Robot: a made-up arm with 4 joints.
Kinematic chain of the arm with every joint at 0, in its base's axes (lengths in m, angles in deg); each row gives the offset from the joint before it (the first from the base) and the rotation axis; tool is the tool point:
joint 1: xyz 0 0 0.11 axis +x
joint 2: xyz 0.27 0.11 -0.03 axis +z
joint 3: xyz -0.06 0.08 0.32 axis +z
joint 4: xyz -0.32 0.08 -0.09 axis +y
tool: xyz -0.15 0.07 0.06
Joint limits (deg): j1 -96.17..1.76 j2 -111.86..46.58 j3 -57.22..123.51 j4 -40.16..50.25
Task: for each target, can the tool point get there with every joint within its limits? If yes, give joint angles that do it. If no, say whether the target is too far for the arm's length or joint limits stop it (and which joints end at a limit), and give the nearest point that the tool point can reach.
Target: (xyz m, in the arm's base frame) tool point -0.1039 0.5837 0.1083
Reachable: yes | joints -34.64 -20.20 1.47 32.02
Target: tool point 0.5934 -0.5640 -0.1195
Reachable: no: joint limits stop it (at a limit: joint 1, joint 2, joint 4) | nearest point 0.4295 -0.3068 0.2498 | short by 0.479 m
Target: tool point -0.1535 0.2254 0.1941
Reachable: yes | joints -71.19 -53.32 96.02 -7.30
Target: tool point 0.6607 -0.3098 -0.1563
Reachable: no: joint limits stop it (at a limit: joint 1, joint 2, joint 4) | nearest point 0.5404 -0.2145 0.2526 | short by 0.437 m
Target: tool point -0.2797 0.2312 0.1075
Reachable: yes | joints -67.68 -2.56 31.61 -17.20
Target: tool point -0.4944 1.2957 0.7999
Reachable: no: too far | nearest point -0.0455 0.5993 0.3980 | short by 0.921 m
